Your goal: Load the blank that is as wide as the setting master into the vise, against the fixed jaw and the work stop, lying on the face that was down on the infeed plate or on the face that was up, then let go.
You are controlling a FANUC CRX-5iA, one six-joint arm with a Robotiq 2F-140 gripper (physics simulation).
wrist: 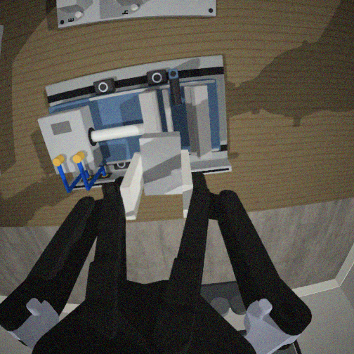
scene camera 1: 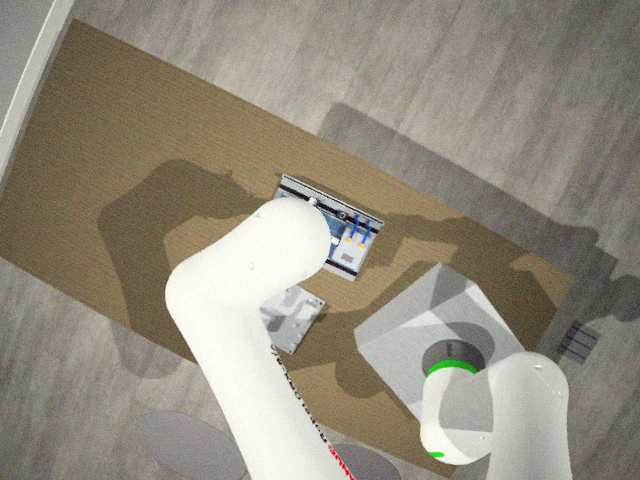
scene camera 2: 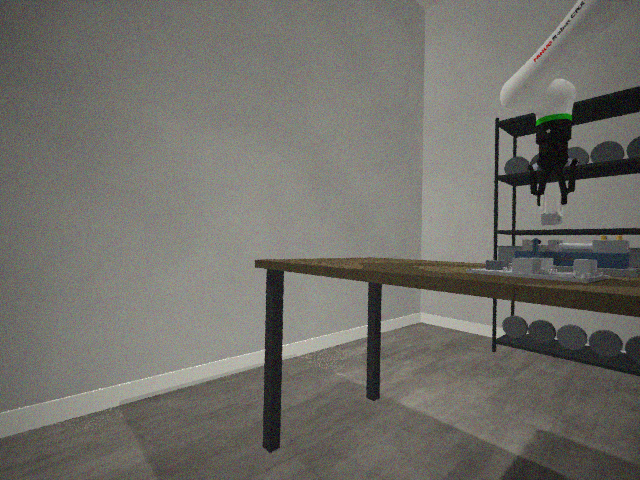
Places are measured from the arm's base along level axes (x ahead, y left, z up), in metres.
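Where they show: gripper, fingertip midpoint: (scene camera 2: pixel 551 216); arm's base, origin of the base link: (scene camera 1: pixel 452 364).
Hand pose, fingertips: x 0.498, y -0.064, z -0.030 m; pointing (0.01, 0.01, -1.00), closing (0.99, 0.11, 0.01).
Things, the pixels of their top centre, and the offset from my fingertips.
- light grey blank, middle of its top: (scene camera 2: pixel 551 211) dx +0.000, dy -0.001, dz +0.015 m
- vise, middle of its top: (scene camera 1: pixel 318 231) (scene camera 2: pixel 569 239) dx -0.049, dy +0.004, dz -0.072 m
- infeed plate, middle of its top: (scene camera 1: pixel 270 306) (scene camera 2: pixel 534 272) dx -0.067, dy +0.271, dz -0.163 m
- darker block, middle of its top: (scene camera 2: pixel 497 260) dx +0.023, dy +0.278, dz -0.139 m
My gripper (scene camera 2: pixel 552 205) (wrist: pixel 161 163) is shut on a light grey blank (scene camera 2: pixel 551 219) (wrist: pixel 161 162). It holds the blank above the vise (scene camera 1: pixel 337 226) (scene camera 2: pixel 612 258) (wrist: pixel 114 109), apart from it; the arm hides both gripper and blank in scene camera 1. In the wrist view, the fixed jaw (wrist: pixel 200 120) is right of the blank, the moving jaw (wrist: pixel 150 107) is on the rod side, and the dark work stop (wrist: pixel 175 90) reaches in between them. The infeed plate (scene camera 1: pixel 285 341) (wrist: pixel 185 12) lies beside the vise. A darker block (scene camera 2: pixel 494 264), seemingly the setting master, stands on it.
Grey blocks (scene camera 2: pixel 525 265) (scene camera 2: pixel 585 267) stand on the infeed plate. Blue levers (scene camera 1: pixel 353 229) (wrist: pixel 63 175) with orange ends rise at the vise's rod end. A large grey pedestal (scene camera 1: pixel 392 346) stands on the table. A black shelf rack (scene camera 2: pixel 495 206) stands behind.
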